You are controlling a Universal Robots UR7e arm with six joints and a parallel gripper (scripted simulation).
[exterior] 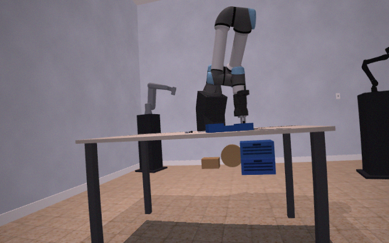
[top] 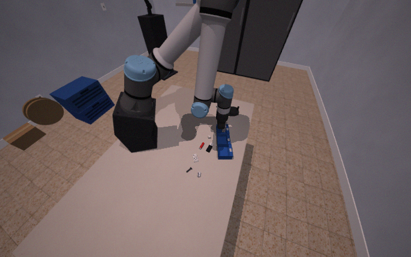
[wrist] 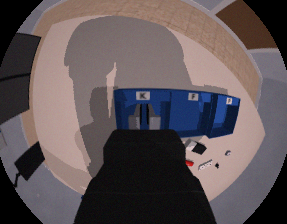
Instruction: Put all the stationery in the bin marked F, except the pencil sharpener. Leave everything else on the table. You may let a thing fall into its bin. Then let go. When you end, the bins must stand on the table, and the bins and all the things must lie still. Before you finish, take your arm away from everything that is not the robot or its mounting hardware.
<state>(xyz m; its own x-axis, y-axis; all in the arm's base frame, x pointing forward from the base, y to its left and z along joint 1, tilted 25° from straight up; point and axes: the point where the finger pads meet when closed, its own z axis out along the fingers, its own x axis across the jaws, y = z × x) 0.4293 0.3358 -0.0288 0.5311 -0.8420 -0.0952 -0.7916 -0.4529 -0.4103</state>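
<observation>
Now: hand 1 cm past the black block, 15 cm to the left of it and 3 cm above it. From my hand the other things lie so: tiny white piece: 6 cm behind, 9 cm to the right, 3 cm below; then blue bin: 4 cm ahead, 7 cm to the right, 1 cm below; then red item: 6 cm behind, 18 cm to the right, 3 cm below.
</observation>
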